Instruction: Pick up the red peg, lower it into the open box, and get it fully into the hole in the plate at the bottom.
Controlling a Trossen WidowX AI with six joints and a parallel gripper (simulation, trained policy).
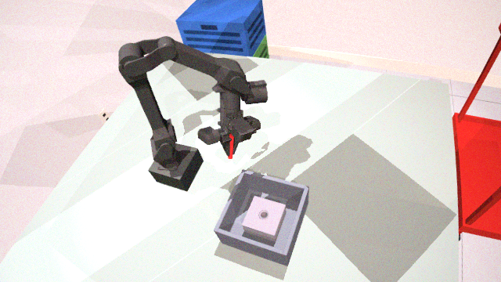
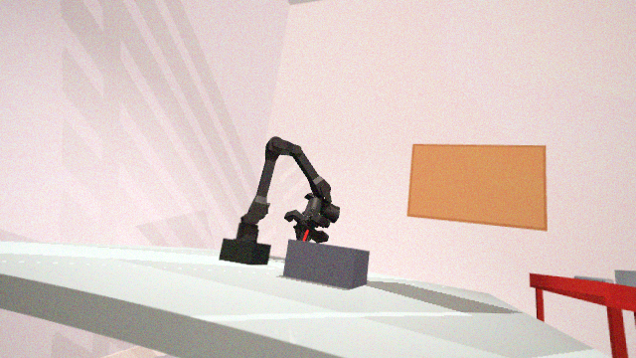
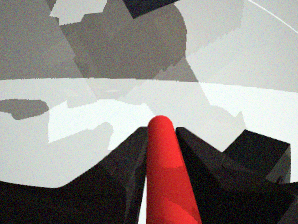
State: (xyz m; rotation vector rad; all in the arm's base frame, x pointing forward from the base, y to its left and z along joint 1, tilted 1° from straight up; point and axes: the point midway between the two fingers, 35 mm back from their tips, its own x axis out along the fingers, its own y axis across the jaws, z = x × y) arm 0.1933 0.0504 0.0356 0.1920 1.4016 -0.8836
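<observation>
Right now my gripper tip is 170 mm to the left of the pale plate, 120 mm short of it and 30 mm above it. Also, from my gripper tip: grey box 170 mm to the right, 120 mm ahead, 50 mm below; then red peg 30 mm above, 10 mm to the left.
</observation>
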